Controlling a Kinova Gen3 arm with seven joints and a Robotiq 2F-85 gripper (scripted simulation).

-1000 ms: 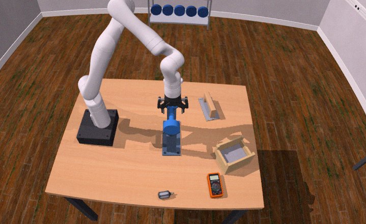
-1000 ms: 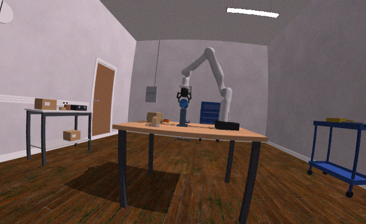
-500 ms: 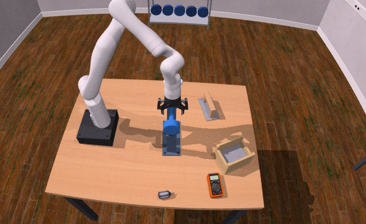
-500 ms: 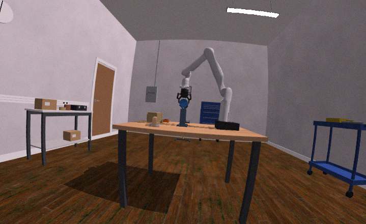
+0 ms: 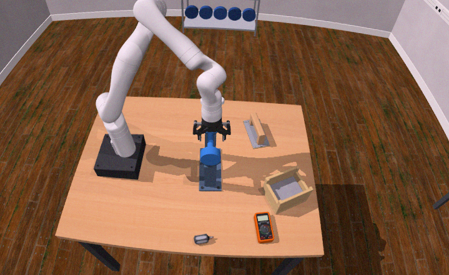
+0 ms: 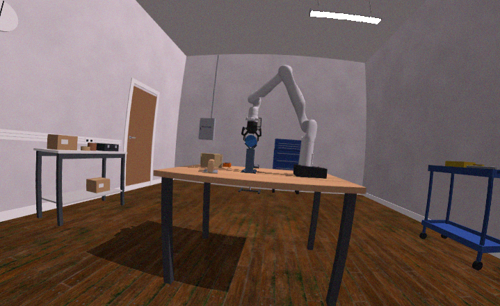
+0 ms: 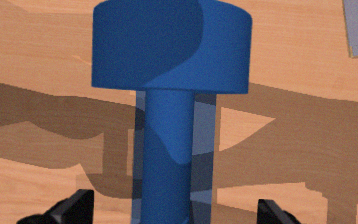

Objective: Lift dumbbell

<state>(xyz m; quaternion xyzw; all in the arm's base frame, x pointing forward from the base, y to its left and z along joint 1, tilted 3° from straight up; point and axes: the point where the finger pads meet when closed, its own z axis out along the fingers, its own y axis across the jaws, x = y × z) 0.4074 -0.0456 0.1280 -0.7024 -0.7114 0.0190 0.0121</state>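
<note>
The blue dumbbell lies right at my hand. Round my hand: dark grey-blue cradle 13 cm below; then wooden box 33 cm ahead, 14 cm to the right, 17 cm below.
</note>
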